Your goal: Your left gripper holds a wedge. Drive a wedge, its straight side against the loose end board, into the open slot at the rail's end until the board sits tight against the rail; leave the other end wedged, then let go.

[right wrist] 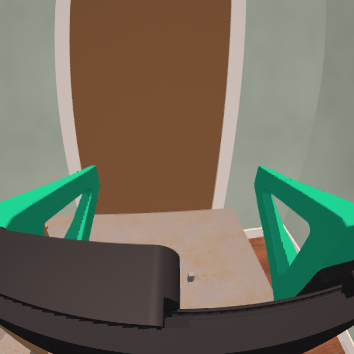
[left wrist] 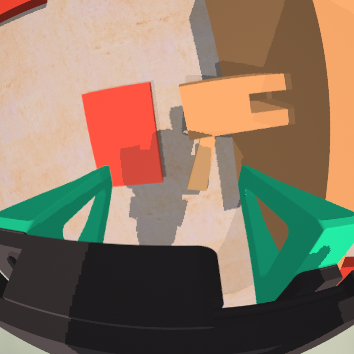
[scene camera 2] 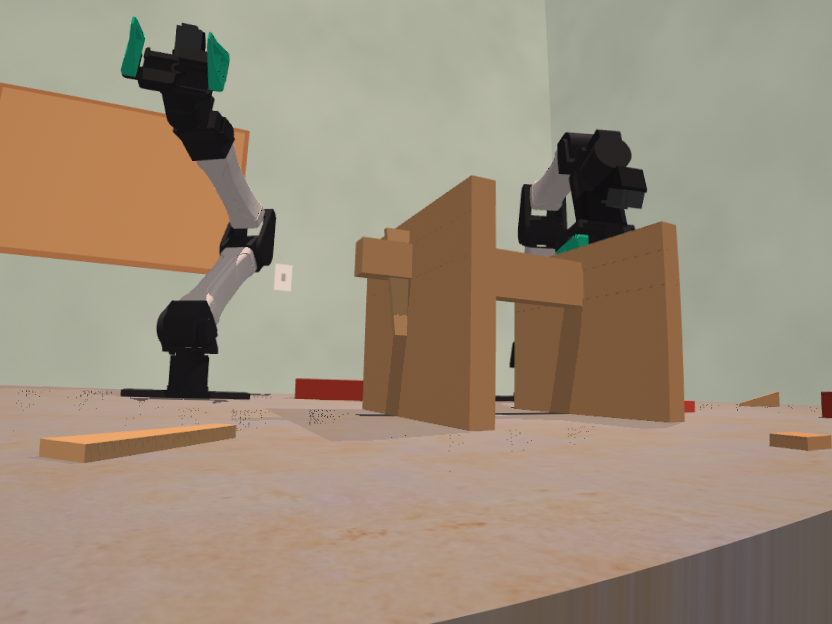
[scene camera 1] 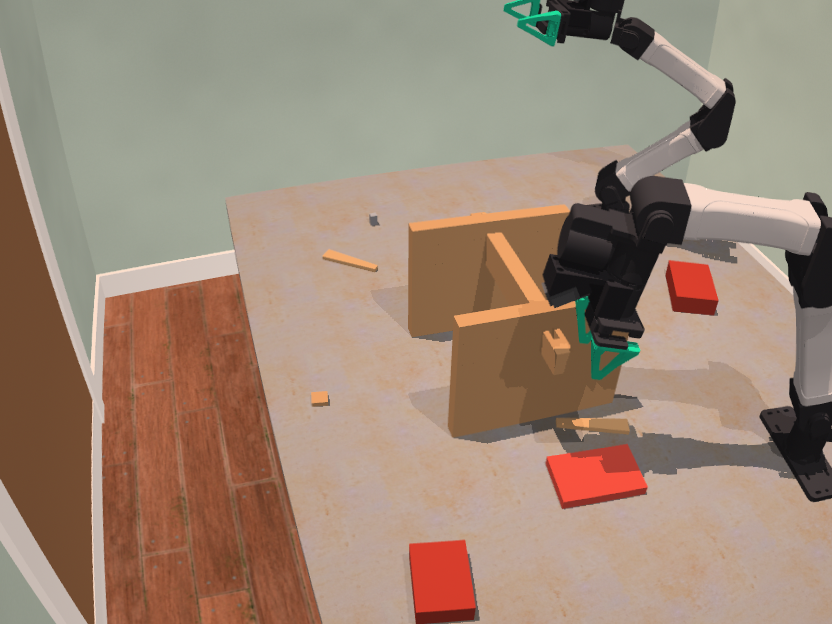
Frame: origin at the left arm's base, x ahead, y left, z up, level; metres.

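Seen in the pictures: left gripper, fingertip midpoint: (left wrist: 174, 174) (scene camera 1: 589, 360); right gripper, fingertip midpoint: (right wrist: 176, 174) (scene camera 2: 171, 27) (scene camera 1: 510, 15); left arm's base, origin of the base link: (scene camera 1: 799, 453); right arm's base, origin of the base link: (scene camera 2: 187, 397).
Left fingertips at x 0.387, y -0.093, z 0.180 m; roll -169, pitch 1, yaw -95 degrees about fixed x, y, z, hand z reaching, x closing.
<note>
Pixels of each thing's middle, then the offset from my left fingertips to it. "spot": a spot on its surface instead.
- loose end board, body centre: (left wrist: 262, 86) (scene camera 2: 584, 330) (scene camera 1: 541, 363) dz -0.068, dx +0.044, dy -0.075 m
- rail's slotted end, surface spot: (left wrist: 220, 107) (scene camera 1: 560, 345) spot: dz +0.012, dx +0.038, dy -0.025 m
- rail, body centre: (scene camera 2: 507, 276) (scene camera 1: 515, 284) dz -0.008, dx +0.059, dy -0.201 m
- flat red block, body centre: (left wrist: 123, 136) (scene camera 1: 596, 475) dz -0.172, dx -0.018, dy +0.074 m
- long wooden piece, body centre: (scene camera 2: 154, 438) (scene camera 1: 351, 260) dz -0.176, dx +0.302, dy -0.547 m
- small wooden block, body centre: (scene camera 2: 800, 440) (scene camera 1: 319, 398) dz -0.176, dx +0.384, dy -0.154 m
- grey cube, body centre: (scene camera 1: 373, 219) (right wrist: 190, 275) dz -0.168, dx +0.242, dy -0.690 m
The loose end board (scene camera 1: 524, 376) (scene camera 2: 604, 349) (left wrist: 305, 30) stands upright; the rail's slotted end (scene camera 1: 556, 345) (left wrist: 220, 107) sticks out of it, its slot open. A wedge (scene camera 1: 608, 426) (left wrist: 201, 167) lies on the table below. My left gripper (scene camera 1: 590, 359) (left wrist: 174, 174) is open and empty beside the rail end; the board hides most of it in scene camera 2. The rail (scene camera 1: 514, 268) (scene camera 2: 537, 276) runs to the other end board (scene camera 1: 446, 282) (scene camera 2: 443, 335), where another wedge (scene camera 2: 398, 295) sits in the slot. My right gripper (scene camera 2: 173, 28) (right wrist: 176, 174) is open and empty, high up.
A flat red block (scene camera 1: 584, 480) (left wrist: 120, 120) lies close to the wedge; more red blocks (scene camera 1: 442, 578) (scene camera 1: 692, 285) lie apart. A long wooden piece (scene camera 1: 349, 260) (scene camera 2: 137, 443), a small wooden block (scene camera 1: 319, 398) (scene camera 2: 799, 440) and a grey cube (scene camera 1: 373, 218) (right wrist: 190, 276) also lie on the table.
</note>
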